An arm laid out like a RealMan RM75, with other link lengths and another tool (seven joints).
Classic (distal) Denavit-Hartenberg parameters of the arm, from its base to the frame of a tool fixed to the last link. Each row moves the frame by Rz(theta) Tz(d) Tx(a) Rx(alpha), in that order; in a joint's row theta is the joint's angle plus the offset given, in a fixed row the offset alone. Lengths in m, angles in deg.
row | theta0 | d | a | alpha
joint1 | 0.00 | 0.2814 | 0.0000 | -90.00
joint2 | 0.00 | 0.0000 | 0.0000 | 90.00
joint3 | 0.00 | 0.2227 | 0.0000 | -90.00
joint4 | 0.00 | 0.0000 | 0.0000 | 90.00
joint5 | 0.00 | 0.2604 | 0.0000 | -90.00
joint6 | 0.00 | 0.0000 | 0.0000 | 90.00
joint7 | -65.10 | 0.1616 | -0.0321 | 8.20
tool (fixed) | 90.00 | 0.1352 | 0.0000 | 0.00
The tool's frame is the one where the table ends.
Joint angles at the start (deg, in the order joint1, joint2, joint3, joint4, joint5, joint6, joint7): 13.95, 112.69, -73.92, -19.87, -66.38, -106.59, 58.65
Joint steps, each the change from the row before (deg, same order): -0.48, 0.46, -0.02, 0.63, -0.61, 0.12, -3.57; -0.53, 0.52, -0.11, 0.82, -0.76, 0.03, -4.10; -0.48, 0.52, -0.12, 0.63, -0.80, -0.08, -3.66; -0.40, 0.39, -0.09, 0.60, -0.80, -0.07, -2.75; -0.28, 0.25, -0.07, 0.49, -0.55, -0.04, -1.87
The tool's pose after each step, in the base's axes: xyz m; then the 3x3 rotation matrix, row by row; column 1 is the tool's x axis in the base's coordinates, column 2 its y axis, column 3 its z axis. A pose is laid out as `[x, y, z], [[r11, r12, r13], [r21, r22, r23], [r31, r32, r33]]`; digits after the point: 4 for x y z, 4 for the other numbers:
[0.1596, 0.2661, -0.0209], [[0.1970, -0.5695, -0.7980], [-0.5245, -0.7489, 0.4050], [-0.8283, 0.3388, -0.4463]]
[0.1620, 0.2580, -0.0285], [[0.2248, -0.5586, -0.7984], [-0.4916, -0.7725, 0.4020], [-0.8413, 0.3021, -0.4482]]
[0.1633, 0.2498, -0.0354], [[0.2501, -0.5443, -0.8007], [-0.4621, -0.7938, 0.3953], [-0.8508, 0.2712, -0.4501]]
[0.1648, 0.2426, -0.0413], [[0.2689, -0.5341, -0.8015], [-0.4431, -0.8075, 0.3894], [-0.8552, 0.2505, -0.4538]]
[0.1660, 0.2375, -0.0454], [[0.2810, -0.5277, -0.8016], [-0.4310, -0.8157, 0.3859], [-0.8575, 0.2371, -0.4567]]

